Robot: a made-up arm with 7 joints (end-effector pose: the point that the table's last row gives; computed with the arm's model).
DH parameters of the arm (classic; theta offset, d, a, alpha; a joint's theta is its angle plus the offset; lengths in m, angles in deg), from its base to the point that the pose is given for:
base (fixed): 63.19 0 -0.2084 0
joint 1: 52.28 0 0.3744 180
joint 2: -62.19 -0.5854 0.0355 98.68
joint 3: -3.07 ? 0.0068 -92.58
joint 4: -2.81 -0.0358 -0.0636 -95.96
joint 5: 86.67 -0.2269 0.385 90
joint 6: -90 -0.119 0.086 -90
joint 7: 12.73 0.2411 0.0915 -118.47
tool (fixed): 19.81 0.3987 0 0
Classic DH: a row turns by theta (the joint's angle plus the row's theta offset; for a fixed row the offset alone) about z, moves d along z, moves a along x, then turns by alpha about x.
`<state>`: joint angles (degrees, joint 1 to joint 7).
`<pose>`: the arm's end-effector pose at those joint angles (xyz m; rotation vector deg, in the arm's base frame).
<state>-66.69 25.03 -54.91 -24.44 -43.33 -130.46 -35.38</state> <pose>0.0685 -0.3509 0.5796 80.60 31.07 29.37</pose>
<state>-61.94 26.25 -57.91 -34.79 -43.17 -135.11 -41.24</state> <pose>0.1498 -0.3015 0.5735 78.70 27.41 51.23</pose>
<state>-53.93 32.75 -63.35 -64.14 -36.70 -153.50 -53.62</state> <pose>0.2474 -0.1833 0.7017 63.89 2.45 105.23</pose>
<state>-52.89 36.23 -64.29 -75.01 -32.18 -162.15 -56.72</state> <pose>0.2325 -0.1776 0.7774 54.22 -10.86 121.39</pose>
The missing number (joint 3, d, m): 0.0553
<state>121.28 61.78 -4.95 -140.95 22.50 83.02 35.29</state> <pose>-0.8576 -0.5660 0.7330 -16.54 -155.81 2.32</pose>
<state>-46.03 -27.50 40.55 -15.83 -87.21 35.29 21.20</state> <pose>-0.5817 0.0178 0.8431 -21.66 -14.44 -116.33</pose>
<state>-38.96 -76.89 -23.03 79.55 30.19 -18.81 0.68</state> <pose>0.3092 -0.5313 0.8846 -39.03 147.42 -40.03</pose>
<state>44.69 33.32 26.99 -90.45 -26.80 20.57 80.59</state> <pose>-0.6707 -0.0522 0.9698 -99.87 -116.77 17.02</pose>
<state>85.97 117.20 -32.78 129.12 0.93 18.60 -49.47</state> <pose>-0.6433 -0.0627 1.4465 -68.35 -36.21 64.38</pose>
